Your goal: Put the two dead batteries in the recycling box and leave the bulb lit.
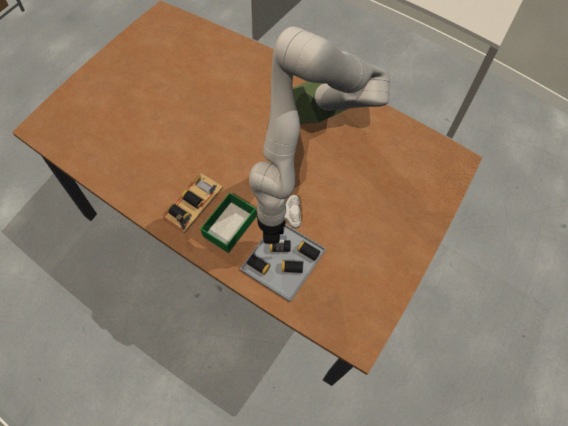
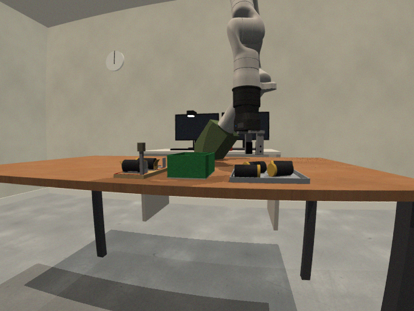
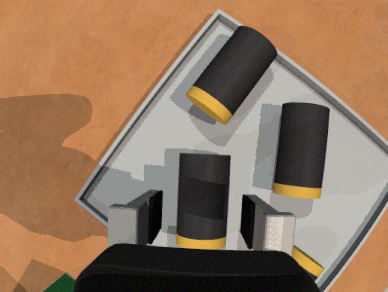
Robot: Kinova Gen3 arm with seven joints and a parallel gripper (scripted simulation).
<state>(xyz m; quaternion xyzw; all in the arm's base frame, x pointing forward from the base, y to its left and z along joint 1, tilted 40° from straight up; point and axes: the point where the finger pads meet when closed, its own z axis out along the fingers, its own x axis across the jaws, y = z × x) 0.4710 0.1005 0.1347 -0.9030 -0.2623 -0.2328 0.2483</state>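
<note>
Right now my hand is 70 mm above the grey tray, 30 mm to the right of it and 20 mm short of it. Also, from my hand: green recycling box: 170 mm to the right, 60 mm below, 40 mm ahead.
</note>
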